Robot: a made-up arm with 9 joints. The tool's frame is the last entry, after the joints. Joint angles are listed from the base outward.
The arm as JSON. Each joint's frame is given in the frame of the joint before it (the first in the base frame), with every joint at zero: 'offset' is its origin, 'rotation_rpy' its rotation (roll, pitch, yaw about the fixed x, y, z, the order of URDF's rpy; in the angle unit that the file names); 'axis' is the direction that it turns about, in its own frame. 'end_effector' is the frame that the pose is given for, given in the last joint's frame.
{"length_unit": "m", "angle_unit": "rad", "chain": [
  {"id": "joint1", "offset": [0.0, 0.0, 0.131], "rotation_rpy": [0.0, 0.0, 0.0], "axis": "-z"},
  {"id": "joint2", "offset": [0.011, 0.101, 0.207], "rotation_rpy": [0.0, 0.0, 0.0], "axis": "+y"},
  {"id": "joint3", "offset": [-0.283, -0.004, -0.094], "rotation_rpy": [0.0, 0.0, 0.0], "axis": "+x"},
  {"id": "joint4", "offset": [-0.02, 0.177, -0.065], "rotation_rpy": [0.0, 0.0, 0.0], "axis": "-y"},
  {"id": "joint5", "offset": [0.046, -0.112, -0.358], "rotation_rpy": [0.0, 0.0, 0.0], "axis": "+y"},
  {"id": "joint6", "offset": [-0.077, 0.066, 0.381], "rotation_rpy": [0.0, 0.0, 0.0], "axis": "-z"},
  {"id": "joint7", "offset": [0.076, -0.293, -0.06], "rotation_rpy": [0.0, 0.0, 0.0], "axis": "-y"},
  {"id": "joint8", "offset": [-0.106, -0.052, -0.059], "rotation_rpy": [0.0, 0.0, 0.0], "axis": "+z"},
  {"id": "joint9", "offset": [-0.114, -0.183, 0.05], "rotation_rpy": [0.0, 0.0, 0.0], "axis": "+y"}
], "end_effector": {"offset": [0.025, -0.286, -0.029], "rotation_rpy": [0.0, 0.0, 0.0]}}
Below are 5 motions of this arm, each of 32 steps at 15 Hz.
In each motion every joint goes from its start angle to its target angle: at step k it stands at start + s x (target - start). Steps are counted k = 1, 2, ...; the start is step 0. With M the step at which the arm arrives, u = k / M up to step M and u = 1 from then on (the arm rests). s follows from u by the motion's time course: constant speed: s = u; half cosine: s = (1 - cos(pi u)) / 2; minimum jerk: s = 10 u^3 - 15 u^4 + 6 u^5.
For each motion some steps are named. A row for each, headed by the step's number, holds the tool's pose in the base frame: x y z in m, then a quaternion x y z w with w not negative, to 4 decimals.
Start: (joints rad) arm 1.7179 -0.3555 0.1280 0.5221 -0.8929 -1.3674 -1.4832 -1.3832 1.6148
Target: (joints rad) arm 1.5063 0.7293 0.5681 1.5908 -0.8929 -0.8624 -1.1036 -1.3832 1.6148
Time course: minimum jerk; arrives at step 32
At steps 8, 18, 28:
8: 0.2463 0.8443 -0.0629 0.2159 -0.0293 -0.9749 0.0448
18: 0.1757 0.9033 0.0089 0.4099 -0.0923 -0.8990 0.1235
28: 0.2116 0.8705 0.0573 0.4794 -0.1666 -0.8545 0.1106

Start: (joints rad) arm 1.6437 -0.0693 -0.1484 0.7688 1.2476 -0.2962 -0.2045 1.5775 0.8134
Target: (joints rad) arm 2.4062 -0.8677 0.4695 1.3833 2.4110 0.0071 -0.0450 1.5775 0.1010
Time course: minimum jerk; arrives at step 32
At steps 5, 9, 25, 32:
5: -0.1826 -0.5133 -0.0070 0.2512 0.3934 0.1866 0.8645
9: -0.2249 -0.5331 0.0267 0.2488 0.3263 0.1246 0.9034
25: -0.5173 -0.4308 0.3643 0.0717 -0.0864 -0.1977 0.9738
32: -0.5336 -0.4016 0.3974 0.0485 -0.1119 -0.2151 0.9689

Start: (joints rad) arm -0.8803 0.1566 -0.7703 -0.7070 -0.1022 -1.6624 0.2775 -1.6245 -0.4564
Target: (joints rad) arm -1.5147 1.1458 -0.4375 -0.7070 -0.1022 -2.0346 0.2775 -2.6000 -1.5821
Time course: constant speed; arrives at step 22
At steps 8, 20, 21, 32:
8: 0.0873 -0.4327 0.3477 -0.3152 -0.0604 0.4613 0.8272
20: 0.0260 -0.3337 0.6122 -0.3590 -0.1778 0.6582 0.6374
21: 0.0181 -0.3185 0.6345 -0.3604 -0.1866 0.6759 0.6152
32: 0.0092 -0.3023 0.6561 -0.3612 -0.1949 0.6936 0.5920

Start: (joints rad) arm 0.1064 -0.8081 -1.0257 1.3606 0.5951 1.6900 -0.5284 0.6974 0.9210
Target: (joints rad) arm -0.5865 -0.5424 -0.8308 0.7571 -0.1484 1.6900 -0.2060 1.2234 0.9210
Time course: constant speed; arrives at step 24
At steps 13, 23, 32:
13: -0.0895 -0.5122 -0.4389 0.0042 -0.2949 -0.0012 0.9555
23: 0.0448 -0.6109 -0.4120 -0.0543 -0.2988 0.1578 0.9396
32: 0.0586 -0.6177 -0.4097 -0.0599 -0.3000 0.1732 0.9362

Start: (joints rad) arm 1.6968 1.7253 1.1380 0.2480 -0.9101 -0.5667 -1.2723 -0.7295 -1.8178
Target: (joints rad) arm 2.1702 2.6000 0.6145 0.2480 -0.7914 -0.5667 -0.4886 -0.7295 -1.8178
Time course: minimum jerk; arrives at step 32
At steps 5, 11, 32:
5: -0.1552 0.2967 1.2094 -0.1463 0.2571 -0.8458 0.4440
11: -0.1659 0.1914 1.2443 -0.1426 0.2893 -0.8382 0.4398
32: -0.4264 -0.0831 1.1518 -0.0409 0.3207 -0.8477 0.4206

